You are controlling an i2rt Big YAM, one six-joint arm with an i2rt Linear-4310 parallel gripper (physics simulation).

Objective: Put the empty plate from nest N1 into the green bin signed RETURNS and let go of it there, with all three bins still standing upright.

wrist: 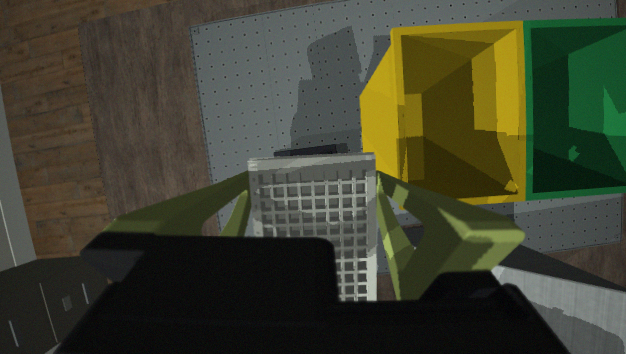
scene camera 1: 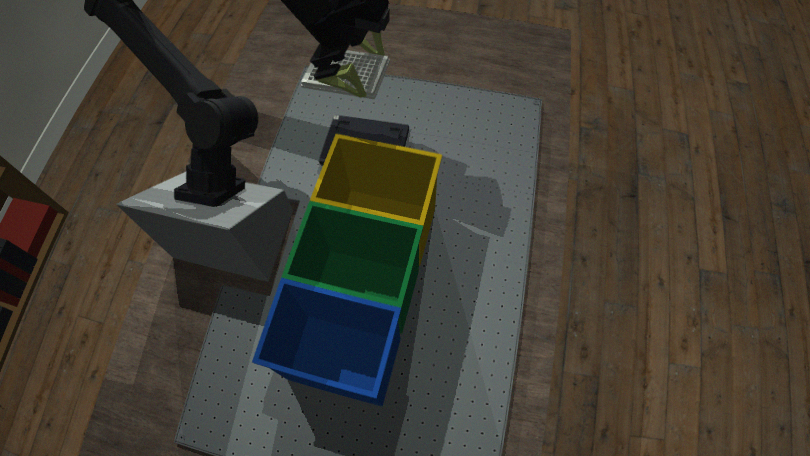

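Seen in the pictures: gripper, fingertip midpoint: (wrist: 313, 177) (scene camera 1: 372, 77); arm's base at its link origin: (scene camera 1: 210, 192).
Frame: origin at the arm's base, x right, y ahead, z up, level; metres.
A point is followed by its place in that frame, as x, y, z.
My gripper (scene camera 1: 371, 72) @[-0.204, 0.255, 0.112] (wrist: 313, 177) @[-0.204, 0.255, 0.112] is shut on the white gridded plate (scene camera 1: 367, 63) @[-0.223, 0.242, 0.121] (wrist: 312, 202) @[-0.205, 0.240, 0.121], one finger at each long side. It holds the plate in the air at the far end of the board; the plate's wells look empty. A dark nest (scene camera 1: 371, 128) @[-0.261, 0.221, -0.114] (wrist: 306, 151) @[-0.220, 0.290, -0.115] lies below and apart from the plate, beside the yellow bin (scene camera 1: 391, 164) @[-0.108, 0.302, 0.004] (wrist: 380, 115) @[-0.110, 0.318, -0.012]. The green bin (scene camera 1: 317, 243) @[0.042, 0.206, -0.035] (wrist: 550, 100) @[0.138, 0.314, -0.023] stands between the yellow bin and the blue bin (scene camera 1: 286, 322) @[0.189, 0.199, -0.015]. All three bins are upright. No RETURNS sign is readable. My gripper body hides part of the plate in both views.
The bins stand in a row on the perforated grey board (scene camera 1: 481, 124) @[-0.324, 0.444, -0.126] (wrist: 240, 80) @[-0.333, 0.446, -0.126]. The arm's base stands on a pale pedestal (scene camera 1: 221, 243) @[0.095, 0.066, 0.020] (wrist: 560, 300) @[0.054, 0.079, 0.050] beside the row. A bookshelf (scene camera 1: 45, 243) is at the left edge of the scene view.
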